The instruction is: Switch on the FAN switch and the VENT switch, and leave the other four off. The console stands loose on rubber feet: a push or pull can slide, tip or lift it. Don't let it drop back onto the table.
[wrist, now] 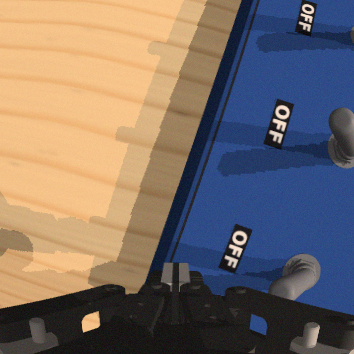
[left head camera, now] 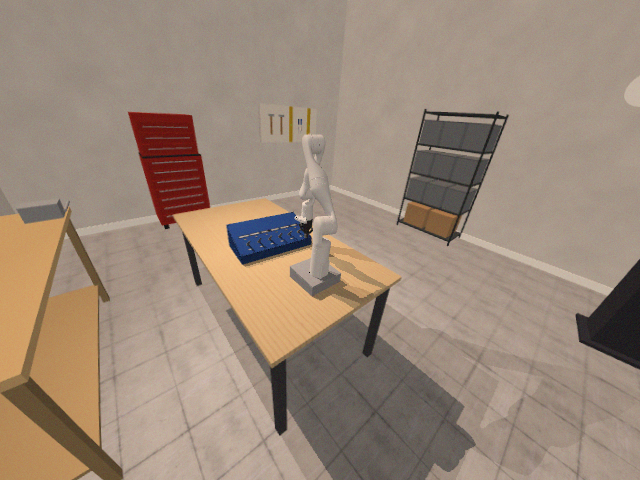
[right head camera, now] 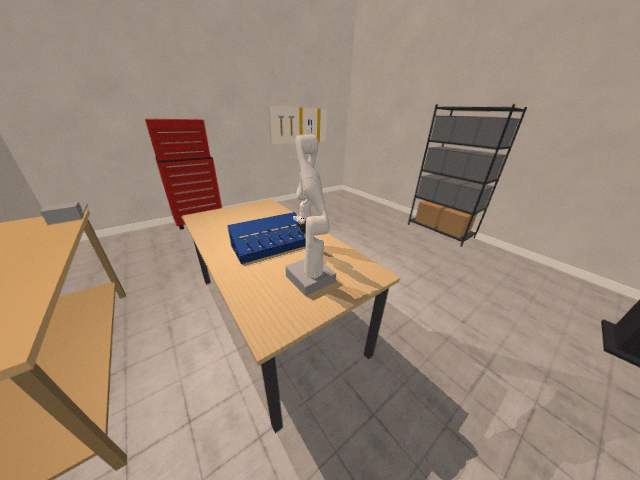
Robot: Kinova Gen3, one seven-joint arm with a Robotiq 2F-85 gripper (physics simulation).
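Frame: origin at the arm's base, x ahead, y left, z up, level; centimetres.
Where they show: gripper, fingertip midpoint: (wrist: 175, 278) (left head camera: 306, 237) (right head camera: 305, 237); arm's base, origin of the base link: (left head camera: 317, 272) (right head camera: 312, 272).
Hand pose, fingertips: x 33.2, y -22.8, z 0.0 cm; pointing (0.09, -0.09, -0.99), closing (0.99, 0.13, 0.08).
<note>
Each offset is from my fingertips to the top centre of the thing. "pt": to the spot under its first point. Level surfaces: height alone.
The blue console (left head camera: 268, 228) (right head camera: 266, 227) (wrist: 280, 200) sits on the table, with a row of grey levers along its sloped face. In the wrist view, the nearest lever {dx +5.0, dy +2.0, dz +6.2 cm} (wrist: 292, 278) leans toward the bottom left, right of my fingertips. Another lever {pt dx +5.0, dy +8.7, dz +5.8 cm} (wrist: 343, 135) is higher up at the right edge. The OFF labels show beside them; the switch names do not show in the wrist view. My gripper (left head camera: 308, 233) (wrist: 175, 278) is shut and empty, at the console's right end in the left head view. Its fingertips overlap the console's front edge in the wrist view. Contact cannot be told.
The wooden table {dz -6.5 cm} (left head camera: 258, 304) (right head camera: 253, 304) carries the arm's grey base (left head camera: 315, 279) (right head camera: 310, 277) in front of the console. A second wooden bench (left head camera: 31, 268) (right head camera: 41, 268) stands at the left. A red tool cabinet (left head camera: 178, 175) (right head camera: 188, 178) and a shelf rack stand farther back.
</note>
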